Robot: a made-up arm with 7 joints. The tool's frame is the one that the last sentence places.
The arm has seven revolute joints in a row. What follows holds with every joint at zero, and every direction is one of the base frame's.
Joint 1 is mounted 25.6 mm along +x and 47.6 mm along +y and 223.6 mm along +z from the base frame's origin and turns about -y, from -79.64 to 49.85 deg.
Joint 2 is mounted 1.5 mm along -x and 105.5 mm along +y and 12.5 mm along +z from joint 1 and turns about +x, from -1.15 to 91.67 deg.
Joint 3 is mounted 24 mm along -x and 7.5 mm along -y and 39.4 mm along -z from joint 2 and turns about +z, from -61.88 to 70.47 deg.
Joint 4 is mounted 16.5 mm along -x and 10.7 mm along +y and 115.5 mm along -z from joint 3 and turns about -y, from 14.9 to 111.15 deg.
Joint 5 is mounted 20.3 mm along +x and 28 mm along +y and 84.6 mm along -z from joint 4 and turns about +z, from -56.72 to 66.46 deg.
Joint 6 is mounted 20.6 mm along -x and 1.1 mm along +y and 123.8 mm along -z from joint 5 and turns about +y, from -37.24 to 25.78 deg.
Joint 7 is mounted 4.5 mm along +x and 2.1 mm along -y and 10 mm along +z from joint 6 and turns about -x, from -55 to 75.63 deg.
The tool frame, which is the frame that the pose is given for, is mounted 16 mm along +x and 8.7 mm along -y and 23.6 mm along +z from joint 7; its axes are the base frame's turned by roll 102.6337, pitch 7.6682 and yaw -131.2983 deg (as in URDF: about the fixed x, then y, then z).
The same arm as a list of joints. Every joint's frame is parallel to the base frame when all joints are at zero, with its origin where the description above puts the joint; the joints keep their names.
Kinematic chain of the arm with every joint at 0, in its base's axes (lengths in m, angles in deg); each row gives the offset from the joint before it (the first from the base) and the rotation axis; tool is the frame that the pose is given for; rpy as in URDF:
joint 1: xyz 0.0256 0.0476 0.2236 axis -y
joint 2: xyz -0.0015 0.1055 0.0125 axis +x
joint 3: xyz -0.024 -0.0075 -0.0394 axis +z
joint 4: xyz -0.0165 0.0107 -0.1155 axis -y
joint 5: xyz 0.0203 0.028 -0.0846 axis +z
joint 6: xyz -0.0206 0.0011 -0.1238 axis +y
joint 7: xyz 0.0045 -0.0021 0.01 axis -x
tool: xyz 0.016 -0.0087 0.0236 rpy 102.63 7.67 -131.3
Joint limits (deg, base to tool): -79.64..49.85 -1.15..91.67 -61.88..70.47 14.9..111.15 -56.72..66.46 -37.24..25.78 -55..75.63

